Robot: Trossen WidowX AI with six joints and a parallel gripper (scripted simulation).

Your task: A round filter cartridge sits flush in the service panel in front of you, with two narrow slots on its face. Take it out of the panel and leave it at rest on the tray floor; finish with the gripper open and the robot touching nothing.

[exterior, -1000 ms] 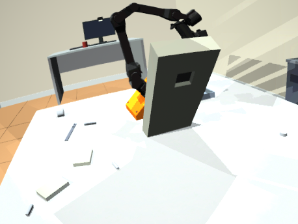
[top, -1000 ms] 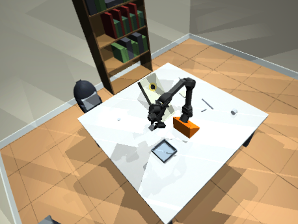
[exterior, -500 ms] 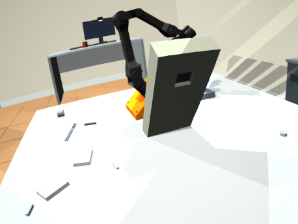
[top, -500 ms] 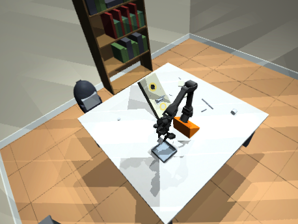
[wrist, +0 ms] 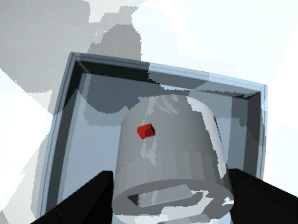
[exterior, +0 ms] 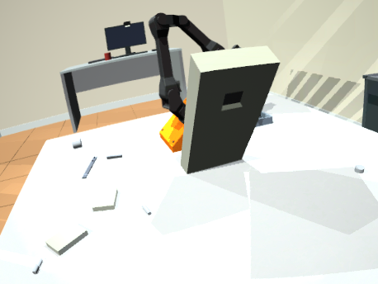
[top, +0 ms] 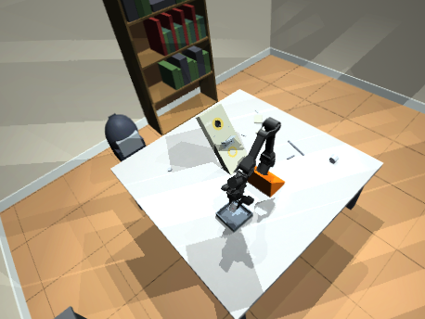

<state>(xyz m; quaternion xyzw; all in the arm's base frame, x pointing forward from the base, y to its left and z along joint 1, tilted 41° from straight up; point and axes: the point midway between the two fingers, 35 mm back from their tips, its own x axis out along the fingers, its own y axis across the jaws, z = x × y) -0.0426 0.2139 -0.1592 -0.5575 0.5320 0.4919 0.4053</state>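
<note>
My gripper tip is right at the round grey filter cartridge. Also, from my gripper tip: blue-grey tray (80 mm below); service panel (380 mm ahead, 290 mm to the right, 100 mm above).
</note>
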